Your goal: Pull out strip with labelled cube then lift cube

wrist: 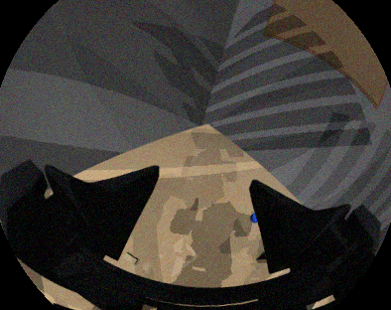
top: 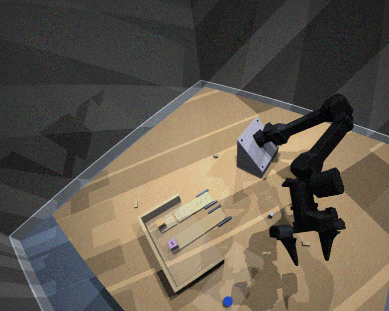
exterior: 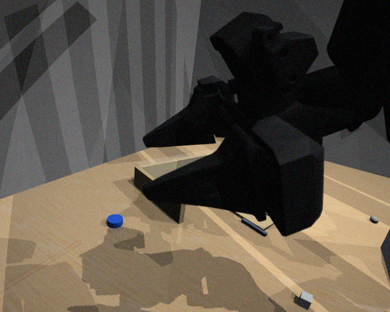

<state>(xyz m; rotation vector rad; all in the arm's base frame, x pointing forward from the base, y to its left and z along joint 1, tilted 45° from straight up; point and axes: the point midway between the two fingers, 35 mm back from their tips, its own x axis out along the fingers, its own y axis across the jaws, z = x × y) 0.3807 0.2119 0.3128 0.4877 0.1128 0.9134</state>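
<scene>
Now: gripper tip 450 mm to the left of the speckled strip, 220 mm above it and 10 mm short of it. Round my gripper tip: blue disc (210 mm below, 190 mm ahead, 120 mm to the right); then pebble (560 mm to the right, 270 mm behind, 210 mm below).
</scene>
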